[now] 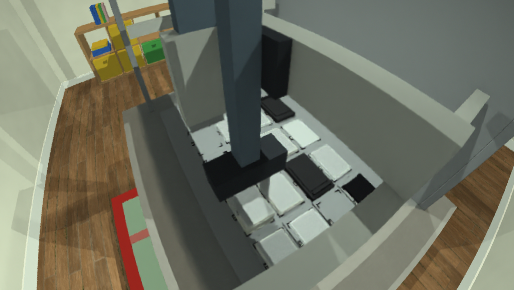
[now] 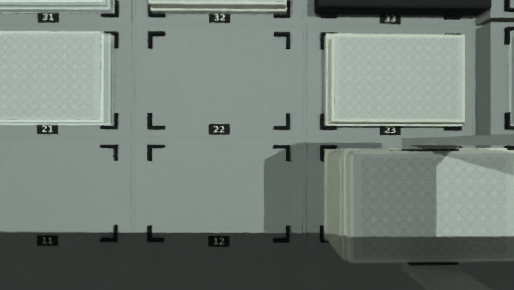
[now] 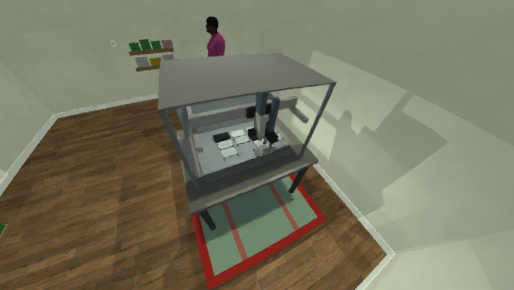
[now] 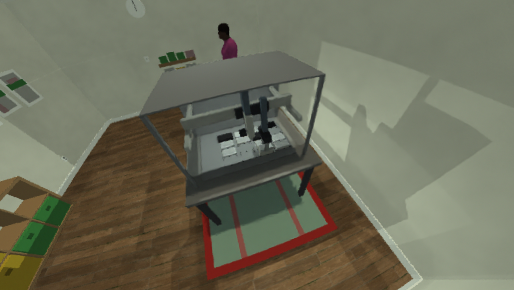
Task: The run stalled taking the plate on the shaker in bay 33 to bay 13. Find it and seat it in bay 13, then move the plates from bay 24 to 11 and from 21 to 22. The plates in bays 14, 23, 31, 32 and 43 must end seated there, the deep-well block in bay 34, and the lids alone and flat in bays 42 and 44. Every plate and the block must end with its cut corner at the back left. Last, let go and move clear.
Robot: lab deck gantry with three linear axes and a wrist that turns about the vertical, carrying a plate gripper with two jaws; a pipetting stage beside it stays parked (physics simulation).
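Frame: origin at the robot's base, x left, y down, z back, level; millimetres.
Where they show: gripper, between the fingertips: (image 1: 248, 202) (image 2: 425, 203) (image 3: 267, 147) (image 4: 265, 147); robot's base, origin of its link: (image 1: 188, 133) (image 3: 227, 167) (image 4: 225, 166).
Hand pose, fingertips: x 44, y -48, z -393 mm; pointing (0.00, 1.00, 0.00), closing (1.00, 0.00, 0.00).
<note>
Things, the pixels of their top centre, and the offset from my fingertips. "pt": a spot on its surface instead.
- white well plate, centre of its top: (image 2: 434, 206) (image 1: 249, 201) (image 4: 265, 146) dx +0, dy -8, dz -1 mm
- bay 21, a spot on its surface: (image 2: 50, 77) pt dx +105, dy +33, dz +315 mm
- bay 23, a spot on its surface: (image 2: 400, 80) (image 1: 279, 191) pt dx +103, dy +33, dz +0 mm
- bay 24, a spot on its surface: (image 1: 308, 225) pt dx +102, dy +19, dz -136 mm
- bay 14, a spot on its surface: (image 1: 277, 246) pt dx +1, dy +19, dz -137 mm
- black shaker, centre of its top: (image 1: 309, 172) dx +214, dy +17, dz -3 mm
- bay 31, a spot on its surface: (image 2: 50, 5) pt dx +173, dy +38, dz +319 mm
- bay 32, a spot on its surface: (image 2: 217, 6) pt dx +172, dy +38, dz +165 mm
- white plate, centre of its top: (image 1: 330, 160) dx +320, dy +34, dz +1 mm
- flat white piece, centre of its top: (image 1: 300, 132) dx +320, dy +40, dz +165 mm
- black pad, centre of its top: (image 1: 366, 193) dx +320, dy +25, dz -163 mm
In bay 13 a white well plate (image 1: 258, 210) (image 2: 387, 200) tops a tall pale stack; its layers show at the left edge, and the lower part looks like a thicker block. My gripper (image 1: 253, 197) (image 2: 433, 206) is down over it, one jaw pad at the plate's back edge, one at its front edge, shut on it. White plates stand in bay 21 (image 2: 50, 77) and bay 23 (image 2: 400, 80) (image 1: 282, 192). Bays 22, 11 and 12 hold no plate. Plates stand in bay 24 (image 1: 308, 225) and bay 14 (image 1: 277, 246). Cut corners are too small to tell.
The black shaker (image 1: 310, 175) (image 2: 400, 6) is behind bay 23. Parts of the plates in bay 31 (image 2: 50, 5) and bay 32 (image 2: 217, 6) show. A white plate (image 1: 330, 161), a flat white piece (image 1: 300, 132) and a black pad (image 1: 359, 187) lie along the back row.
</note>
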